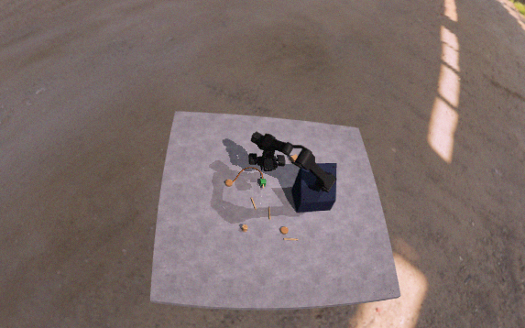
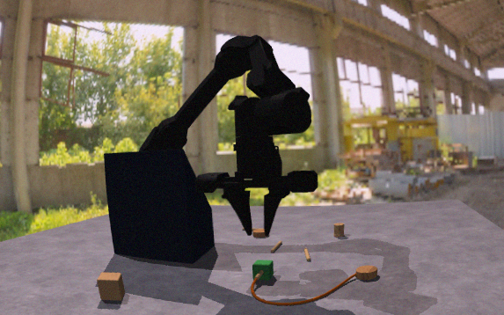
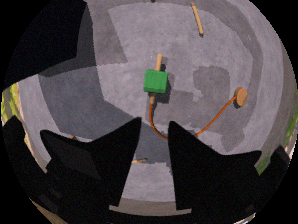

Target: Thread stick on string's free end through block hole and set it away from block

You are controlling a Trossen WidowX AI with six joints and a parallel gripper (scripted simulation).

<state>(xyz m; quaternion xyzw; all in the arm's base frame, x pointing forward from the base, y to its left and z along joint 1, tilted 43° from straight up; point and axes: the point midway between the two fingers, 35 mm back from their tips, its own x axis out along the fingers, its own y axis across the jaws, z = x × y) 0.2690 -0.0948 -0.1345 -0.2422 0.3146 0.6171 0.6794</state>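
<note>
My gripper tip is 3 cm to the right of the green block and 7 cm above it. Also, from my gripper tip: round wooden button 19 cm ahead, 1 cm to the left, 8 cm below; then short wooden cylinder 15 cm ahead, 31 cm to the left, 7 cm below; then wooden block 22 cm behind, 12 cm to the right, 7 cm below.
</note>
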